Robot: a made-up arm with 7 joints.
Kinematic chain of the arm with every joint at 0, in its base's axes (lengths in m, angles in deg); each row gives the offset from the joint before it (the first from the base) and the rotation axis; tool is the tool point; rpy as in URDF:
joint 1: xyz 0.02 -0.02 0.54 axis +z
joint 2: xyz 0 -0.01 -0.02 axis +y
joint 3: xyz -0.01 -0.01 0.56 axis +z
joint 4: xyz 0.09 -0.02 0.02 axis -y
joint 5: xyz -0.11 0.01 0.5 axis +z
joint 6: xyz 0.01 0.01 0 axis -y
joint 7: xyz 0.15 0 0.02 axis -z
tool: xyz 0 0.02 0 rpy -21.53 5.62 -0.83
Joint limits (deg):
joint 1: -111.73..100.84
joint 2: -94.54..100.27
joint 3: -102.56..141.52
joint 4: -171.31..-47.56
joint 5: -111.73..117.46
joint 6: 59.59..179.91
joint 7: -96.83..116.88
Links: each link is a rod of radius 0.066 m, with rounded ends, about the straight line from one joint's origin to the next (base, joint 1, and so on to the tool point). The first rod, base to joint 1, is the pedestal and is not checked.
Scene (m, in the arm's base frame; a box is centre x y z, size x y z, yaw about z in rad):
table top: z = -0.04
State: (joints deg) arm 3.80 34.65 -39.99 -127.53 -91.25 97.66 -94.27
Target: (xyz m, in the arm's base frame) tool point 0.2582 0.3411 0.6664
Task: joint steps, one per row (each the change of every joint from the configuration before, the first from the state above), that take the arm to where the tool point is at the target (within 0.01 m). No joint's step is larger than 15 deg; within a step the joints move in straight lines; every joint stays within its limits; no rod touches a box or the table.
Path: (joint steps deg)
1: 10.54 -10.62 11.42 -6.18 -0.66 4.60 0.28
2: 10.54 -10.62 11.43 -6.17 -0.65 4.61 0.28
3: 10.54 -10.62 11.42 -6.18 -0.66 4.60 0.28
4: 10.55 -10.62 11.43 -6.17 -0.66 4.61 0.28

